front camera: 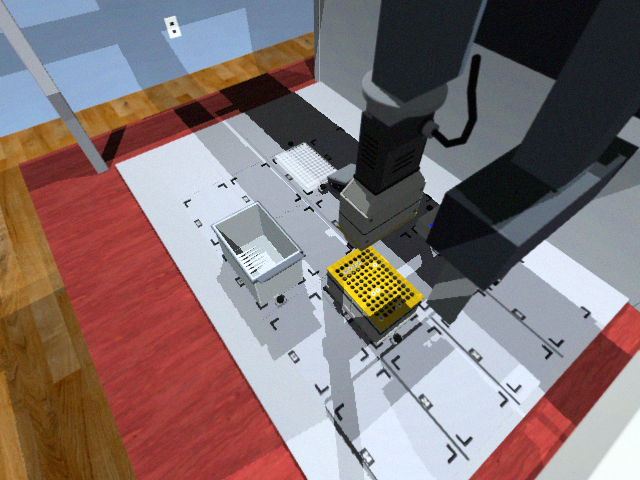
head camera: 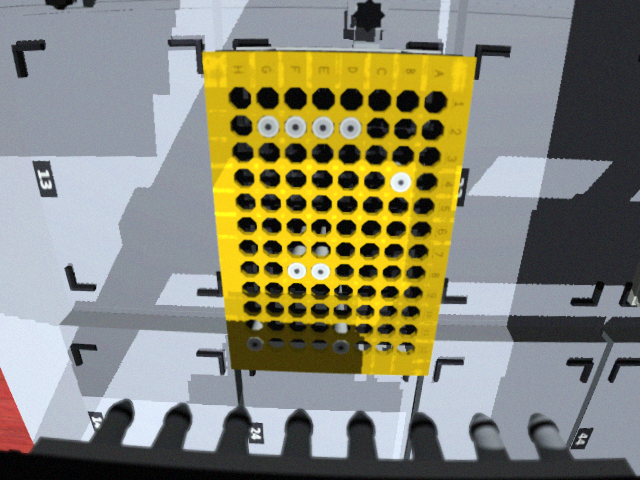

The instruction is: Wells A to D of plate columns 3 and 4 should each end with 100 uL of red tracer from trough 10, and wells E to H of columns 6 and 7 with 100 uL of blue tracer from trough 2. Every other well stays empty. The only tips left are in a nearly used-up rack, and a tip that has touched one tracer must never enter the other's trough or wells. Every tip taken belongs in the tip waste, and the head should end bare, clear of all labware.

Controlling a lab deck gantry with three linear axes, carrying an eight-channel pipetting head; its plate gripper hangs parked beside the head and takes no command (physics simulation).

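The eight-channel head point(front camera: 382, 206) hangs above and behind the yellow tip rack point(front camera: 413, 295) point(head camera: 222, 206) in the front view. Its nozzles point(head camera: 299, 426) are bare in the head view. White tips show at D to G of row 2, B of row 4, E and F of row 8, and D and H of row 12; C to A of row 12 are unclear. The white well plate point(front camera: 306, 165) lies at the back. The open tip waste point(front camera: 281, 268) stands left of the rack. The troughs are mostly hidden; a blue speck shows. The plate gripper point(front camera: 341, 178) shows partly beside the head, fingers unclear.
The dark gantry arm point(front camera: 480, 222) crosses the right of the front view and hides part of the deck. Black corner brackets and slot labels mark the pale deck point(front camera: 170, 191). A grey post point(front camera: 77, 124) stands at the left, on the red border point(front camera: 134, 310).
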